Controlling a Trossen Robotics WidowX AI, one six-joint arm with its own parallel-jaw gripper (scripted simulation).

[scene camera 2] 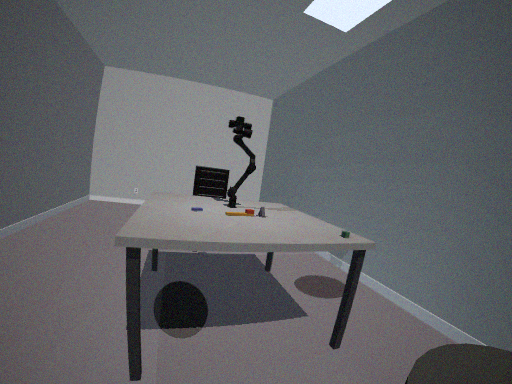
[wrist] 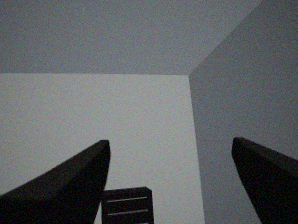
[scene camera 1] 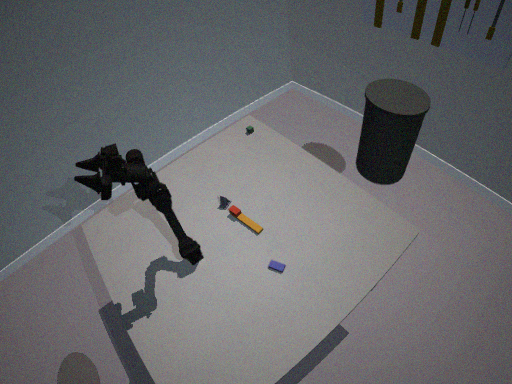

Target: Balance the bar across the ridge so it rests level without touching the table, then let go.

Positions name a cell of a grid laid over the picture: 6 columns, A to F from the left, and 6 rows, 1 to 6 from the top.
Labels:
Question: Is my gripper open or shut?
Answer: Open.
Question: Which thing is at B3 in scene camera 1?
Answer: My gripper.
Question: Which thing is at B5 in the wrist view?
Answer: My gripper.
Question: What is my gripper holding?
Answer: Nothing.

